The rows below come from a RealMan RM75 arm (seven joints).
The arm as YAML. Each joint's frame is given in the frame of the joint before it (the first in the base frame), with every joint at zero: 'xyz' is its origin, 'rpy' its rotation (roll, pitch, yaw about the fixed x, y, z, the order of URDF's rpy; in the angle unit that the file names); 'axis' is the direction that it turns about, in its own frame. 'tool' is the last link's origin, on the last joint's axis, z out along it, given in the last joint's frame.
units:
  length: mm
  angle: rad
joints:
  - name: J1
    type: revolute
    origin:
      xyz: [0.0, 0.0, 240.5]
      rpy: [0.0, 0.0, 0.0]
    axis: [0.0, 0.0, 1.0]
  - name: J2
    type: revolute
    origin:
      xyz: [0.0, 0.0, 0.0]
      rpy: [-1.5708, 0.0, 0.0]
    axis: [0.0, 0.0, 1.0]
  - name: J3
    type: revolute
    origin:
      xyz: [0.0, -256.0, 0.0]
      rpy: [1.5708, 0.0, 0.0]
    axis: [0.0, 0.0, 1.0]
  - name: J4
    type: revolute
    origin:
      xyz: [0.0, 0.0, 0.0]
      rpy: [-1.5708, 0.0, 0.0]
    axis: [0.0, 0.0, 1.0]
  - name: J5
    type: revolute
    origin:
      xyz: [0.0, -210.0, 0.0]
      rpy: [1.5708, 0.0, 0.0]
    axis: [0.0, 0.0, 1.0]
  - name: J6
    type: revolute
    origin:
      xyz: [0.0, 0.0, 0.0]
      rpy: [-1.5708, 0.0, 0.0]
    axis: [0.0, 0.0, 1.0]
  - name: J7
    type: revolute
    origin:
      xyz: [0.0, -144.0, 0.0]
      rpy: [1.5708, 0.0, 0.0]
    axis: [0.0, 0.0, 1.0]
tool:
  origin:
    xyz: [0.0, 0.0, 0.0]
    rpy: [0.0, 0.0, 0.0]
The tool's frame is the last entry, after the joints.
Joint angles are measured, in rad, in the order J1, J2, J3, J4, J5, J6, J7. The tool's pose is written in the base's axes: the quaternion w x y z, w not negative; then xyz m. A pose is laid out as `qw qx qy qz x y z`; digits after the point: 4 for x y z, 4 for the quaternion.
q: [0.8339, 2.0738, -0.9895, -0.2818, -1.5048, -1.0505, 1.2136]
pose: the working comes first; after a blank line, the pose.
Where each joint sits with the arm in this pose, in the base's axes (m; each line is computed from the numbers above, not from the rounded line before):
J1: 0.0000 0.0000 0.2405
J2: 0.0000 0.0000 0.2405
J3: 0.1507 0.1661 0.1171
J4: 0.1507 0.1661 0.1171
J5: 0.2437 0.3412 0.0479
J6: 0.2437 0.3412 0.0479
J7: 0.1861 0.4142 -0.0620
the tool: 0.1861 0.4142 -0.0620

0.2149 -0.9147 0.2122 0.2684 0.1861 0.4142 -0.0620
